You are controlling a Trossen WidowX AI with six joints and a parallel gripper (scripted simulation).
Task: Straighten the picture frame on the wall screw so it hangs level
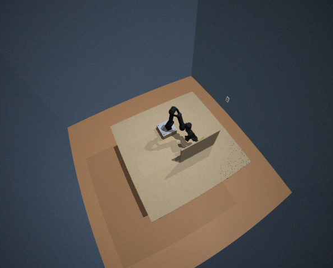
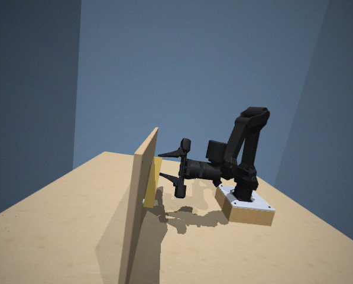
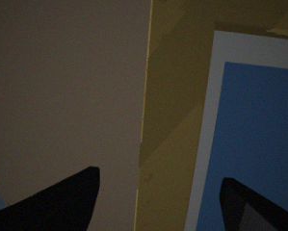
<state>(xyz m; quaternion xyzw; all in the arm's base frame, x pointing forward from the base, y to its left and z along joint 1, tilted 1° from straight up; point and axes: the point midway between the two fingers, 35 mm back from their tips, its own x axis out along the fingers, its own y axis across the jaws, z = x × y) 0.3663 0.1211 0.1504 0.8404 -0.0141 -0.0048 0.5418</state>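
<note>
My gripper tip is now 10 mm short of the picture frame, 20 mm to the right of it and 50 mm above it. The rest, counted from my gripper tip: wooden wall panel 20 mm ahead, 20 mm to the left, 60 mm below.
</note>
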